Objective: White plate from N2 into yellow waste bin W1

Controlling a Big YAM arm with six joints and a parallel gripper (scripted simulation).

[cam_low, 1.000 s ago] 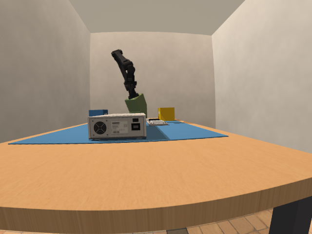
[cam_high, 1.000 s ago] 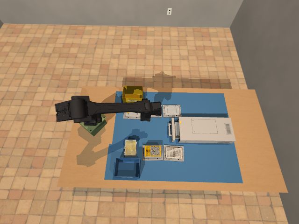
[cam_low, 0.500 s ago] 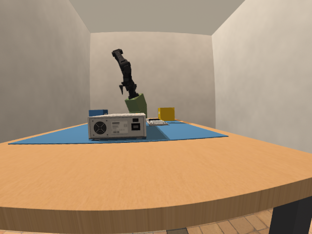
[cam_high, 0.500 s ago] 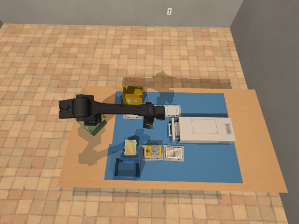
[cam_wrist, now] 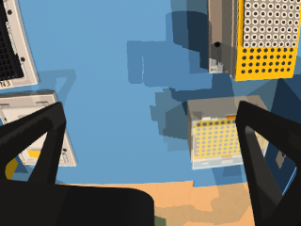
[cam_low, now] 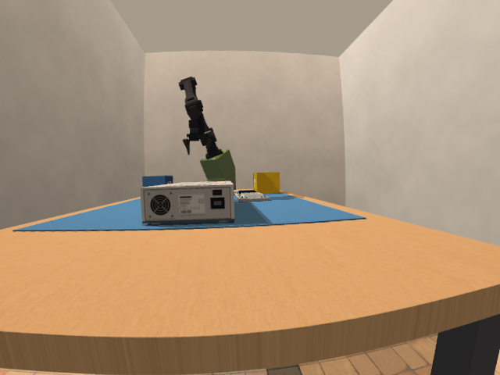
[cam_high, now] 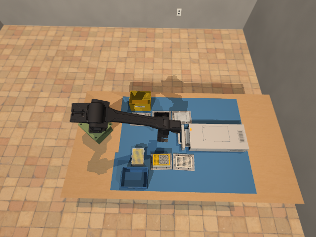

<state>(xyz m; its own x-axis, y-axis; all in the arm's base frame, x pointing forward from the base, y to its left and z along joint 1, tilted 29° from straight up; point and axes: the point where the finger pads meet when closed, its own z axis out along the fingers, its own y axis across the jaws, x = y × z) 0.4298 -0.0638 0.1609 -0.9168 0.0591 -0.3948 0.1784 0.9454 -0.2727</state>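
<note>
The white plate is 210 mm below my hand, 160 mm to the right of it and 150 mm ahead of it. Also, from my hand: black plate 240 mm to the left, 210 mm below, 30 mm ahead; blue bin 240 mm to the right, 220 mm behind, 190 mm below; instrument box 350 mm ahead, 190 mm below, 10 mm to the left.
</note>
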